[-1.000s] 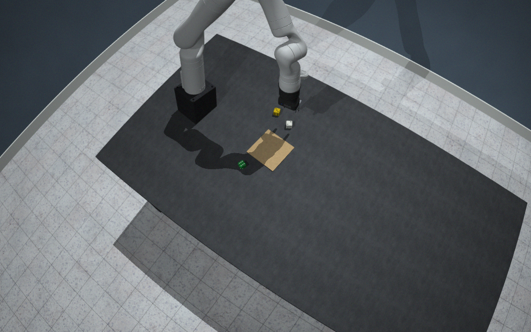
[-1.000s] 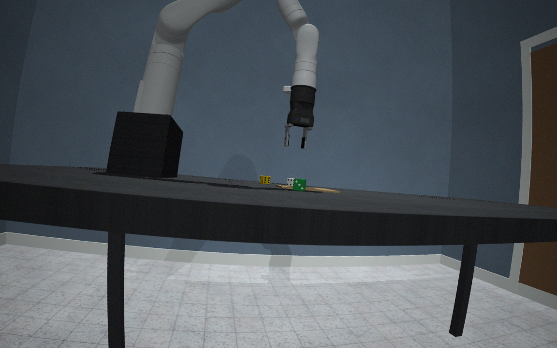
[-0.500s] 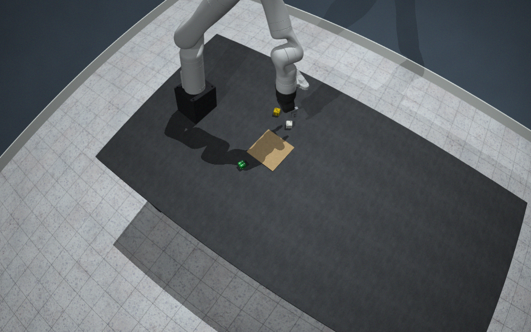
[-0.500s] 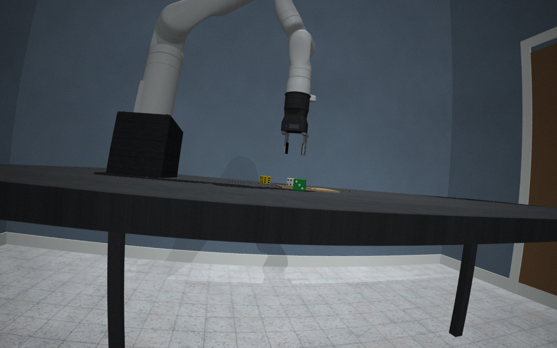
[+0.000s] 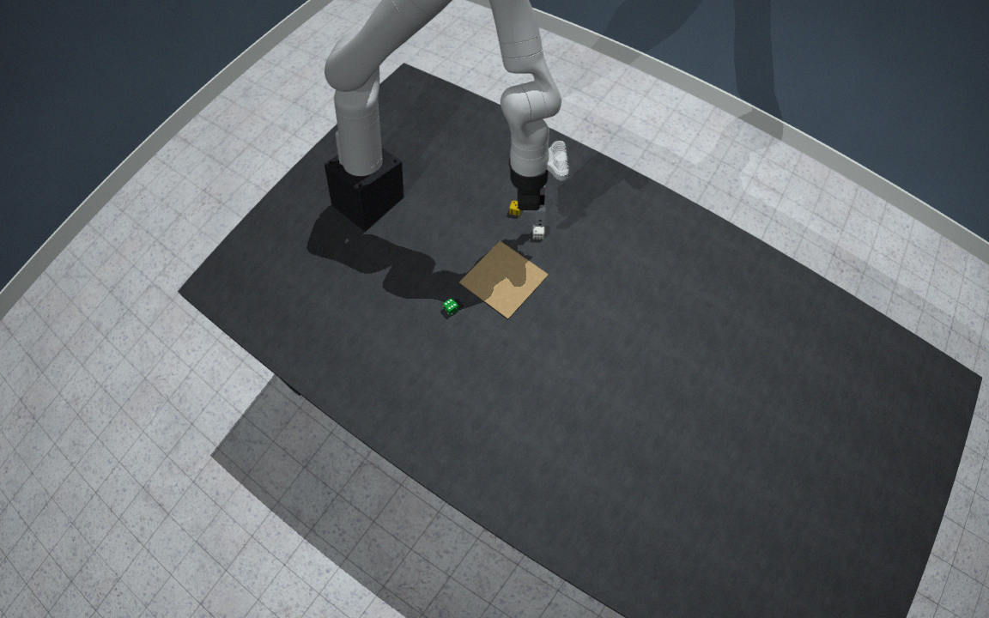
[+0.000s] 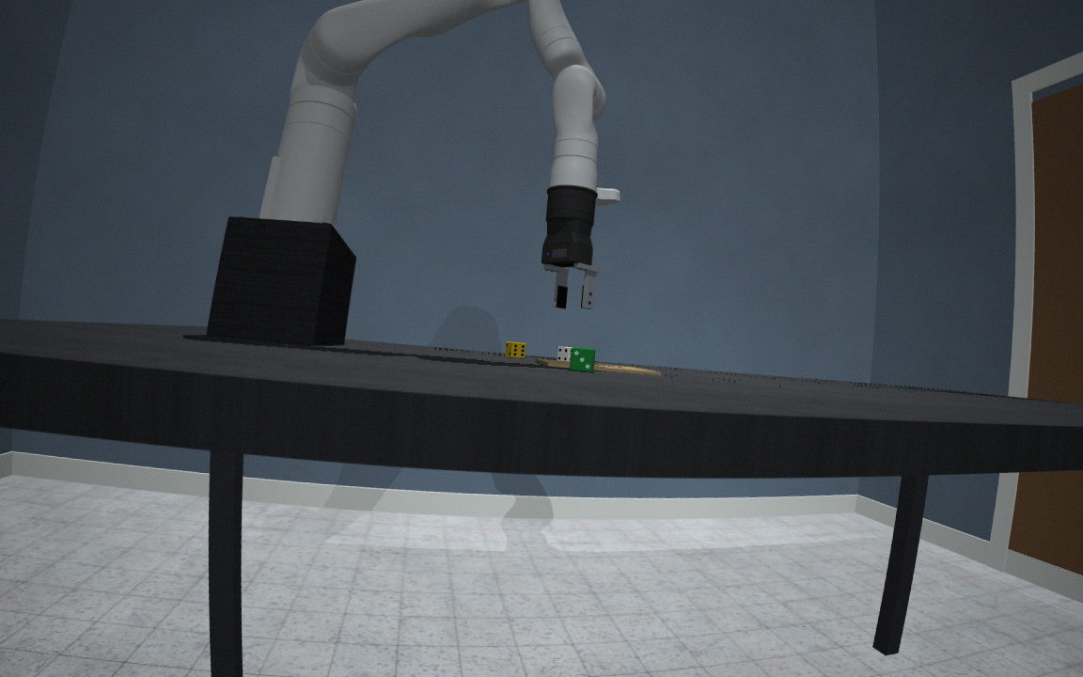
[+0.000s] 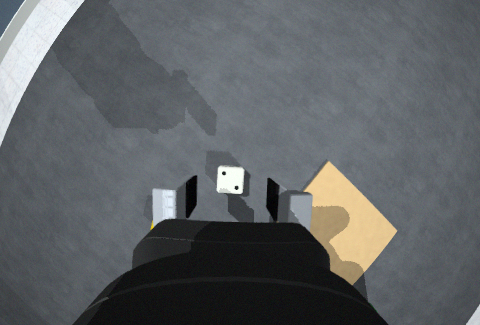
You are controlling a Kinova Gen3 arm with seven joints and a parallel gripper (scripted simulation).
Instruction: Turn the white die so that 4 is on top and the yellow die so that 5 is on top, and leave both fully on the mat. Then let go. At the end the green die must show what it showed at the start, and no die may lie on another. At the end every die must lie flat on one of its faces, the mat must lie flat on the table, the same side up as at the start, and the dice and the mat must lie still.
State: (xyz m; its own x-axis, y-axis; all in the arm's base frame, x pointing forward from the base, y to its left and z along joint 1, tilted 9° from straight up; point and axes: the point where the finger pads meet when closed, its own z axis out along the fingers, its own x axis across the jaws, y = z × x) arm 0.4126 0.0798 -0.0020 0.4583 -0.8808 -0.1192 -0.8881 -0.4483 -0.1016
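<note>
Now: hand 90 mm above the white die. The rest, counted from my hand: green die (260 mm to the right, 90 mm below, 80 mm behind); then yellow die (90 mm below, 80 mm behind, 40 mm to the left); then tan mat (140 mm to the right, 100 mm below, 20 mm behind).
</note>
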